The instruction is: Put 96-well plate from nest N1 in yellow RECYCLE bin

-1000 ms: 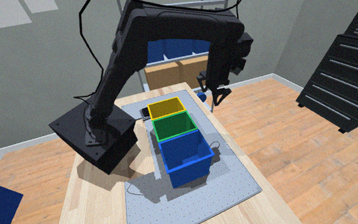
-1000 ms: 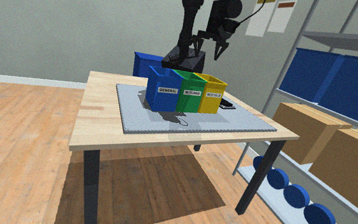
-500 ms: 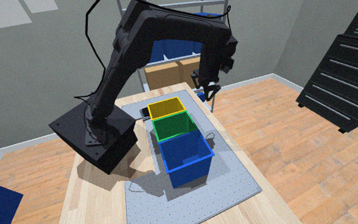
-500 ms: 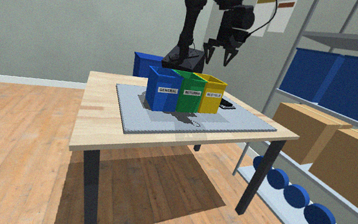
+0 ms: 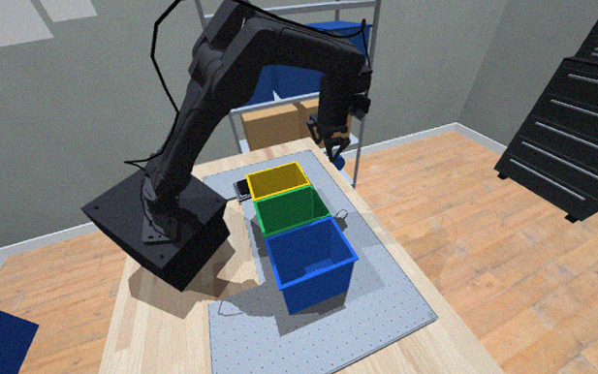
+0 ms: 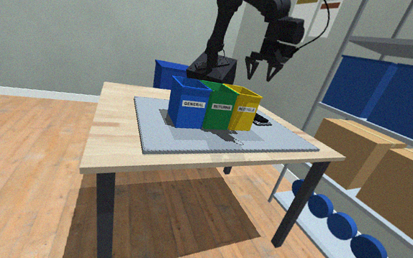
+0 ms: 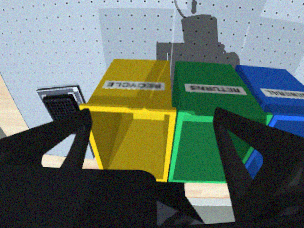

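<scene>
My gripper is now 210 mm past the black 96-well plate, 250 mm to the right of it and 250 mm above it. From my hand the other things lie so: green returns bin: 150 mm behind, 90 mm to the right, 180 mm below; yellow recycle bin: 150 mm behind, 40 mm to the left, 180 mm below; blue general bin: 150 mm behind, 230 mm to the right, 180 mm below.
</scene>
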